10 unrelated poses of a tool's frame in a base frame.
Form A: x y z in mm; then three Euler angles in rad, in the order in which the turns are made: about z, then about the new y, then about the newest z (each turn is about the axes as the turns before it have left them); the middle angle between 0 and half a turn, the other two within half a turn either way.
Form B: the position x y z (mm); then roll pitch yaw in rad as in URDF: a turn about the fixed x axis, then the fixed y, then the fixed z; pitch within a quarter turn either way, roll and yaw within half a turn. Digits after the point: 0 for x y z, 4 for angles.
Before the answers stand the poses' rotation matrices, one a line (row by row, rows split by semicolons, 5 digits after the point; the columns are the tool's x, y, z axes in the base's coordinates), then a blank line. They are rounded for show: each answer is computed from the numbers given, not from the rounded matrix.
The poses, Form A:
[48 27 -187 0.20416 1.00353 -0.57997]
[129 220 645 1.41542 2.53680 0.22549]
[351 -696 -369 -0.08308 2.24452 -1.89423]
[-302 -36 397 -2.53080 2.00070 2.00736]
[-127 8 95 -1.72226 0.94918 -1.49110]
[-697 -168 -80 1.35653 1.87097 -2.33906]
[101 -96 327 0.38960 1.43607 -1.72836]
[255 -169 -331 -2.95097 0.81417 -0.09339]
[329 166 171 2.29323 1.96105 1.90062]
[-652 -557 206 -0.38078 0.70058 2.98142]
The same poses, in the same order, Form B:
0.55123 0.11875 0.82586; -0.44549 0.87881 0.17099; -0.70546 -0.46217 0.53733
-0.34497 -0.93448 0.08799; -0.75754 0.33254 0.56174; -0.55420 0.12713 -0.82262
0.11892 -0.61589 0.77881; -0.96133 -0.26764 -0.06485; 0.24838 -0.74098 -0.62390
0.37536 -0.55190 -0.74465; -0.84343 0.12976 -0.52133; 0.38435 0.82375 -0.41678
-0.99241 -0.00889 -0.12266; 0.10458 -0.58587 -0.80363; -0.06472 -0.81036 0.58235
0.74636 0.63379 0.20312; 0.04786 -0.35553 0.93344; 0.66382 -0.68696 -0.29569
0.35562 0.18231 0.91668; -0.92161 -0.09477 0.37638; 0.15549 -0.97866 0.13432
-0.68877 0.12579 -0.71398; -0.03793 -0.98974 -0.13777; -0.72399 -0.06781 0.68647
-0.79123 0.00499 -0.61150; -0.53314 0.48416 0.69379; 0.29952 0.87496 -0.38042
-0.64136 -0.48008 0.59849; 0.42854 -0.87118 -0.23958; 0.63641 0.10282 0.76447

[48 27 -187 -0.7103 0.7831 -0.6797]
[129 220 645 2.9883 0.5874 -1.9981]
[351 -696 -369 -2.2706 -0.2510 -1.4477]
[-302 -36 397 2.0392 -0.3945 -1.1521]
[-127 8 95 -0.9477 0.0648 3.0366]
[-697 -168 -80 -1.9773 -0.7259 0.0640]
[101 -96 327 -1.4344 -0.1561 -1.2025]
[255 -169 -331 -0.0985 0.8096 -3.0866]
[329 166 171 1.9809 -0.3042 -2.5487]
[-652 -557 206 0.1337 -0.6898 2.5525]

